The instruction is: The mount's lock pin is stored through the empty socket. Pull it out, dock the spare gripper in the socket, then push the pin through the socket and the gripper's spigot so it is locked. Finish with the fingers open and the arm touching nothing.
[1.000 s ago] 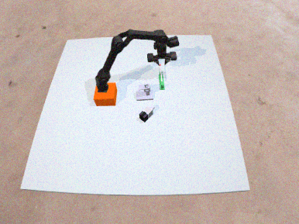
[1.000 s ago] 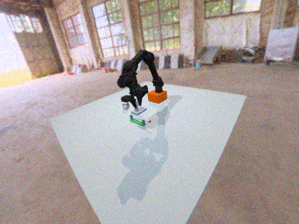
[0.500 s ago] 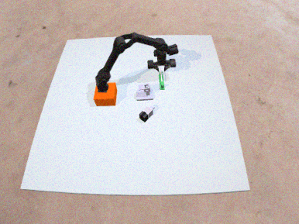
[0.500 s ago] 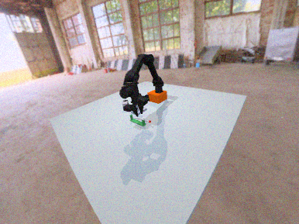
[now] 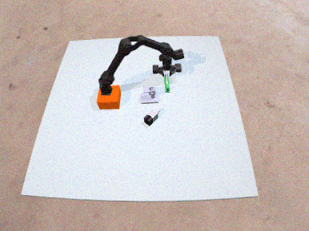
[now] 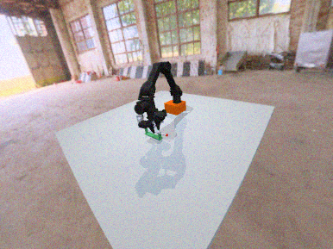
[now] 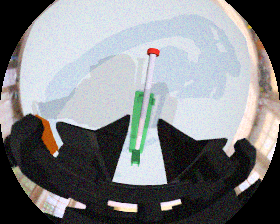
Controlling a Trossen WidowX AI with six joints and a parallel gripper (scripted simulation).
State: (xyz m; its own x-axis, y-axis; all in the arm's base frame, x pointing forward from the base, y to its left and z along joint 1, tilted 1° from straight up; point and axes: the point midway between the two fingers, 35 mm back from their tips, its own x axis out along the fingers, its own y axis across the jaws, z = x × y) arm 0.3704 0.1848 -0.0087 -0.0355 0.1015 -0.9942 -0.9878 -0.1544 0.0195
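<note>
The green bar is 40 mm to the right of my gripper tip and 20 mm below it. Also, from my gripper tip: spare gripper 310 mm to the right, 60 mm behind, 20 mm below; then mount 160 mm to the right, 90 mm behind, 10 mm above.
</note>
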